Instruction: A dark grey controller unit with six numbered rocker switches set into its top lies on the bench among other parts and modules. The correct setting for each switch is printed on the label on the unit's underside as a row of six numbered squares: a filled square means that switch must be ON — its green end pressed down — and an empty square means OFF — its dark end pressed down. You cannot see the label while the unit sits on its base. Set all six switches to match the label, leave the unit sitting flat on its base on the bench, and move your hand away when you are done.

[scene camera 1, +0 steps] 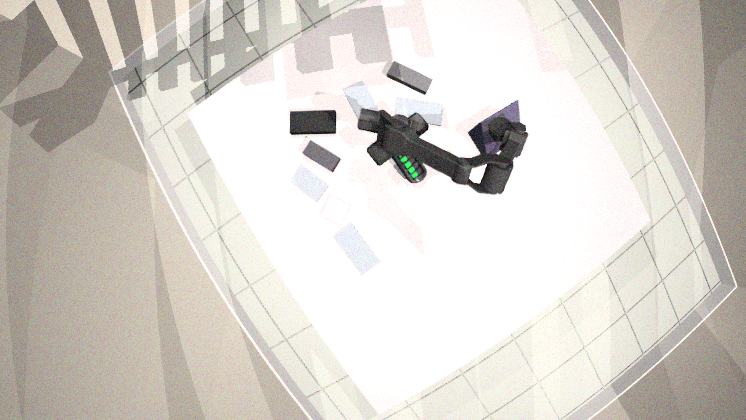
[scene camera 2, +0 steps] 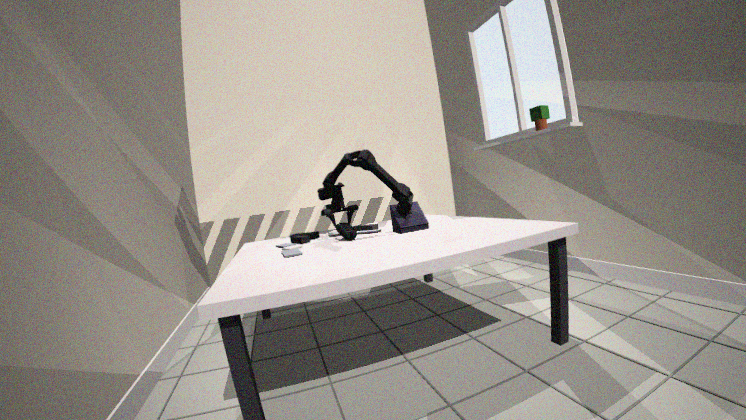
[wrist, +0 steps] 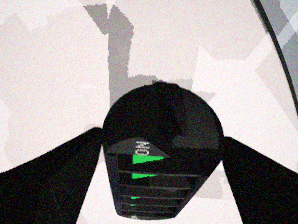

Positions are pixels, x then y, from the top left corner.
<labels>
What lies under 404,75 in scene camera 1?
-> A grey block.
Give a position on a black block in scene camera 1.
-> At 308,121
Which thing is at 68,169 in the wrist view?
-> My gripper.
</labels>
